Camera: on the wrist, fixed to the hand. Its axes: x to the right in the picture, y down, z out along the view.
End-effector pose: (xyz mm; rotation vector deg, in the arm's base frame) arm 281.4 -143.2 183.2 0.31 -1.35 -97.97
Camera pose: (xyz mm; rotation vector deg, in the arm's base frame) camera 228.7 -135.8 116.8 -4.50 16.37 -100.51
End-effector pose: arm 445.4 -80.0 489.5 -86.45 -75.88 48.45
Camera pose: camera 486.9 -94.2 562.5 -96.38 -81.08 31.92
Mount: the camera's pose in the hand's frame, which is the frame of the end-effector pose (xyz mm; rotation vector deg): -0.7 -54.5 -65.4 -14.50 6.98 -3.15
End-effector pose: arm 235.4 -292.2 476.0 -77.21 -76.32 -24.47
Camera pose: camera 216.9 -363.4 518.9 -84.16 -71.41 -41.46
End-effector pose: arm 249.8 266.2 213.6 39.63 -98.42 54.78
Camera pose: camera 326.2 293.5 239.5 28.74 -95.50 40.81
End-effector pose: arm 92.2 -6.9 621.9 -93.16 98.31 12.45
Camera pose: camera 116.2 -54.7 688.2 -108.97 102.53 18.65
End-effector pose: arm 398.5 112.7 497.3 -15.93 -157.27 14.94
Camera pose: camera 415.2 69.4 568.7 -15.71 -152.28 -6.66
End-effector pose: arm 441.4 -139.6 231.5 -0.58 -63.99 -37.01
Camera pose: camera 468.9 -204.9 184.3 -8.91 -52.44 -47.17
